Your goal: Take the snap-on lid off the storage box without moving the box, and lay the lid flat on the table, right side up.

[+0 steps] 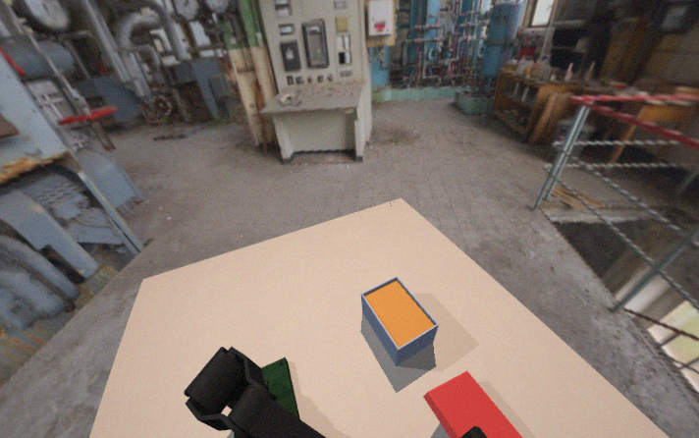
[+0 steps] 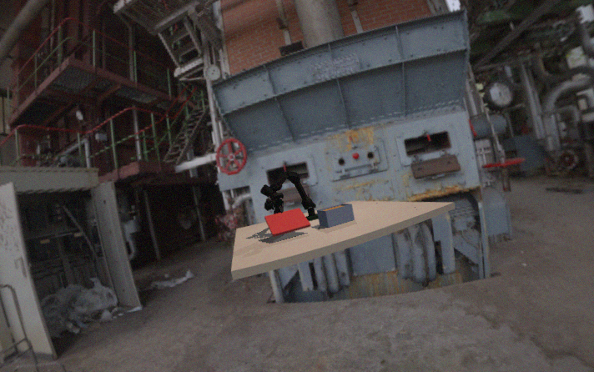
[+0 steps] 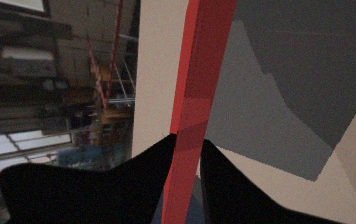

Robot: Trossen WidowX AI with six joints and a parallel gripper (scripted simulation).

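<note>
The red lid lies 7 cm ahead of my gripper tip, 4 cm below it and 2 cm to the left of it. The rest, counted from my gripper tip: storage box (34 cm to the left, 8 cm below, 1 cm behind).
</note>
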